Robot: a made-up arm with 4 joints.
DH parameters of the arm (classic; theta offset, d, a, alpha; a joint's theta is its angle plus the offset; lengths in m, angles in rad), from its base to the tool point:
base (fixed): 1.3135 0 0.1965 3.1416
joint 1: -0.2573 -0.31 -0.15 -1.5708
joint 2: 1.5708 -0.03 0 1.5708
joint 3: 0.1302 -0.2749 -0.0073 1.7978
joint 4: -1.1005 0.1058 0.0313 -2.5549
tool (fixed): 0.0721 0.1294 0 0
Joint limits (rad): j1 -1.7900..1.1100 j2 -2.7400..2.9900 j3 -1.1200..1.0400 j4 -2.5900..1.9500
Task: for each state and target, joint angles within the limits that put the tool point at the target. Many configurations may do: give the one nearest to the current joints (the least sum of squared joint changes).
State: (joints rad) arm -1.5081 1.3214 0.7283 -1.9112
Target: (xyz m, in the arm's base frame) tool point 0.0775 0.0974 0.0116
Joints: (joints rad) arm -1.5105 1.8216 1.0337 -2.5900
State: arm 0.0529 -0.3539 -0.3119 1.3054
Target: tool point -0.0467 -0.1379 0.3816
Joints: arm 0.1474 -0.3052 -0.3213 1.2266
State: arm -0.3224 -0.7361 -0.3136 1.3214
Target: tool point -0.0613 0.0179 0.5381
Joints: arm 0.3140 -1.1460 -0.3927 0.6035
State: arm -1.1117 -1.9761 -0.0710 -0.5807
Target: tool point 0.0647 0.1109 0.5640
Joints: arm -0.9944 -1.6886 -0.5374 0.0880
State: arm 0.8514 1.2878 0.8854 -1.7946
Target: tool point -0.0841 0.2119 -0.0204
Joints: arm 1.1100 1.5770 1.0318 -2.3705
